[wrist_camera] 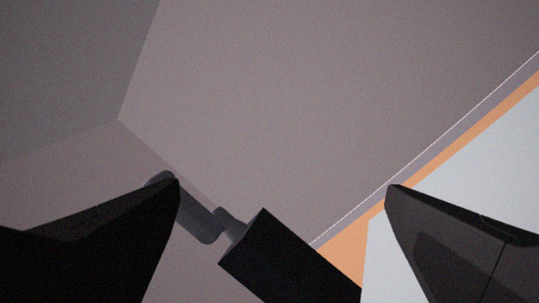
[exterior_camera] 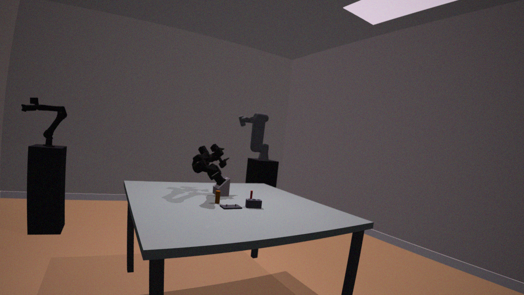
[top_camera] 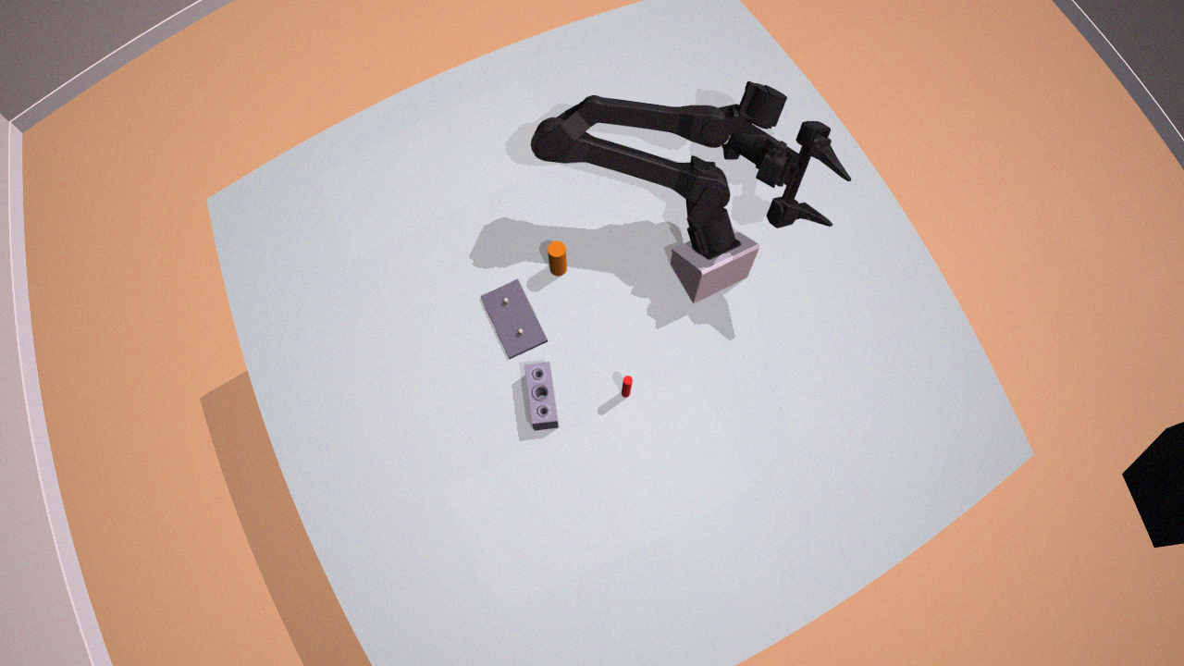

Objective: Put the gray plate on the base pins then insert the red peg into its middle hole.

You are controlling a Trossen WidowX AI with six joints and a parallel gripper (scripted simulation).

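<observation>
Right now the gray plate is 500 mm ahead of my gripper tip, 260 mm below it and 10 mm to the right of it. The rest, counted from my gripper tip: base 490 mm ahead, 280 mm below, 160 mm to the right; then orange cylinder 380 mm ahead, 250 mm below, 200 mm to the right; then red peg 380 mm ahead, 250 mm below, 40 mm to the left.
</observation>
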